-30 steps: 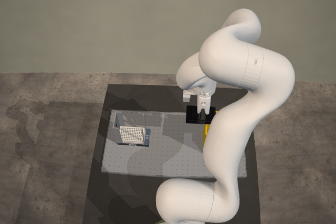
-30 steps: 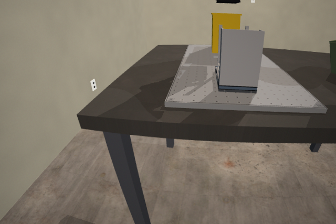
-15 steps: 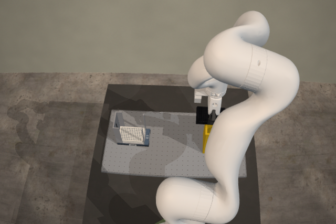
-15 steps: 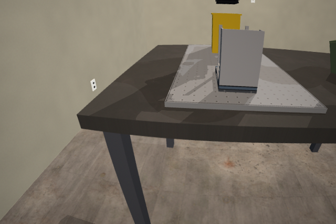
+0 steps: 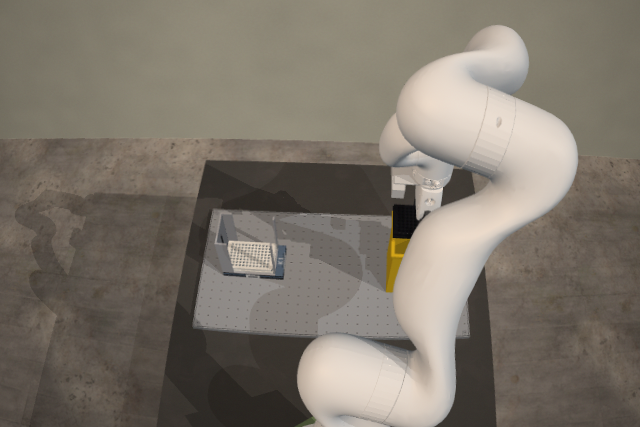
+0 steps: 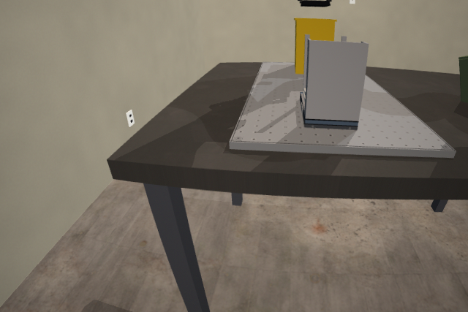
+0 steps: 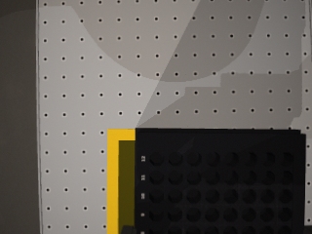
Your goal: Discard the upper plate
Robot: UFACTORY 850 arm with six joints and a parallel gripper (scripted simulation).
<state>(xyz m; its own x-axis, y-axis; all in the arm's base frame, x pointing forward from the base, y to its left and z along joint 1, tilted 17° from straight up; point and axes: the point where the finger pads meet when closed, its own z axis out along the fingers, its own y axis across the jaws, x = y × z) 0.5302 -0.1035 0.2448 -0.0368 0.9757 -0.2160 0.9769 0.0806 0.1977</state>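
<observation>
My hand is 150 mm above the yellow plastics bin W1 and 30 mm to the left of it. The rest, counted from my hand: grey rack wall 480 mm to the left, 160 mm below, 20 mm behind; white 96-well plate 410 mm to the left, 210 mm below, 10 mm behind; black 96-well plate 10 mm below.
</observation>
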